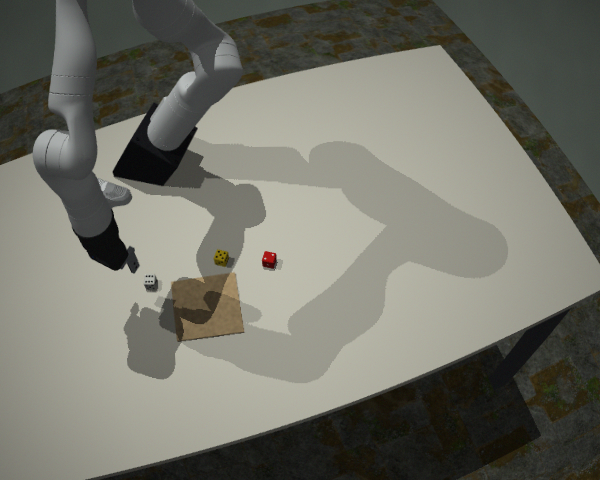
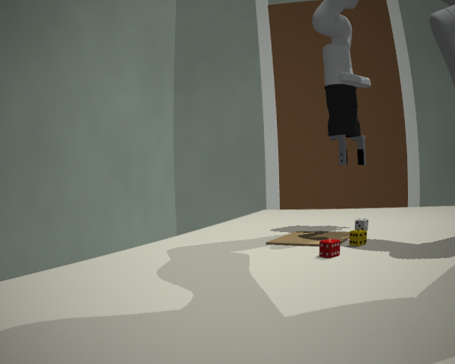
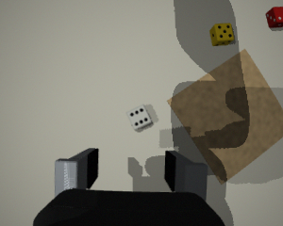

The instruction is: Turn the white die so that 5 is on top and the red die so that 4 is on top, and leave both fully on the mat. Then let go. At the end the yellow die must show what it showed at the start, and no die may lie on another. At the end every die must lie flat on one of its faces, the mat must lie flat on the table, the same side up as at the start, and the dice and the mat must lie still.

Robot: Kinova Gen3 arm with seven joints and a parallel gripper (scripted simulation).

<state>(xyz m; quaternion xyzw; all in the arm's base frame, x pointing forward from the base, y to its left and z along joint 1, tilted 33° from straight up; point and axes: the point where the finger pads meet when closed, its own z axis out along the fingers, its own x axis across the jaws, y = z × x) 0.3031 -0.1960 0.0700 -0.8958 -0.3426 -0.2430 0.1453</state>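
Right now my hand is 2 cm past the white die, 3 cm to the right of it and 15 cm above it. Also, from my hand: red die 29 cm to the left, 15 cm below; brown mat 6 cm ahead, 13 cm to the left, 16 cm below; yellow die 3 cm behind, 19 cm to the left, 15 cm below.
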